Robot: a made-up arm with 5 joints.
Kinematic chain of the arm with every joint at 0, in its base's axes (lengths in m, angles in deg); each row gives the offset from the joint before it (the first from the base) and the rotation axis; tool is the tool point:
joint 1: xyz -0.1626 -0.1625 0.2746 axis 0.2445 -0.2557 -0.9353
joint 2: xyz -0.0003 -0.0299 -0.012 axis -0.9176 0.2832 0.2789
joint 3: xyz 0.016 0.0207 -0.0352 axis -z
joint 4: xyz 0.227 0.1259 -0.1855 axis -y
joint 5: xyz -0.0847 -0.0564 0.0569 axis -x
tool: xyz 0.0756 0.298 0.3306
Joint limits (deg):
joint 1: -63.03..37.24
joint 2: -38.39..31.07
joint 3: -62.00..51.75
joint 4: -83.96..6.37
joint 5: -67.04..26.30
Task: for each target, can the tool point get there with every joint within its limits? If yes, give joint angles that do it. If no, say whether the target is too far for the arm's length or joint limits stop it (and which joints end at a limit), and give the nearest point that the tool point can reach.
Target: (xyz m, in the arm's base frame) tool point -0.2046 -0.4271 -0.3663
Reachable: no: joint limits stop it (at a limit: joint 1, joint 2, joint 3, joint 4, joint 5) | nearest point -0.0998 -0.6912 -0.2250 | short by 0.317 m
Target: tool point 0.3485 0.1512 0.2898
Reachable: yes | joints -8.43 -4.57 22.93 -34.21 16.33
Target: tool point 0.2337 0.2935 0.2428
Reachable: yes | joints -34.47 5.46 -11.42 -45.58 -45.87
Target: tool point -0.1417 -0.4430 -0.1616
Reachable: no: joint limits stop it (at a limit: joint 1, joint 2, joint 3, joint 5) | nearest point -0.1033 -0.6926 -0.2214 | short by 0.260 m
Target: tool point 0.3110 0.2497 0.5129
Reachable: yes | joints -2.29 -24.35 -23.15 -58.81 -10.68
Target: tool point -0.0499 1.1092 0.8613
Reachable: no: too far | nearest point -0.0765 0.5328 0.5206 | short by 0.670 m
